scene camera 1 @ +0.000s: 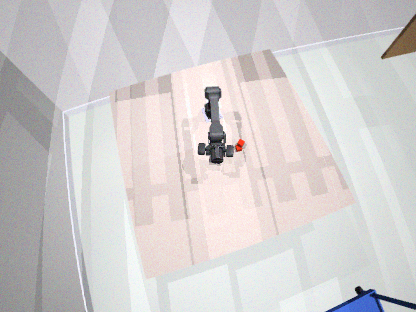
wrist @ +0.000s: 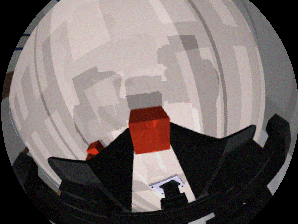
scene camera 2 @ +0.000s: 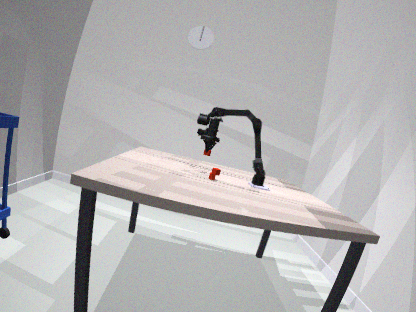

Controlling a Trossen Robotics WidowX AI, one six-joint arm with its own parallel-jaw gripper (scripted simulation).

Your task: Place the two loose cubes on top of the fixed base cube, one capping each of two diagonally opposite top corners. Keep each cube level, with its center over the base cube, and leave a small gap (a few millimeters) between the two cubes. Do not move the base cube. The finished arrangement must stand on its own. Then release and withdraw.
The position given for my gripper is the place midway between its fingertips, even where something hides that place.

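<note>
Wrist view: my gripper (wrist: 149,129) holding red cube (wrist: 149,127).
</note>
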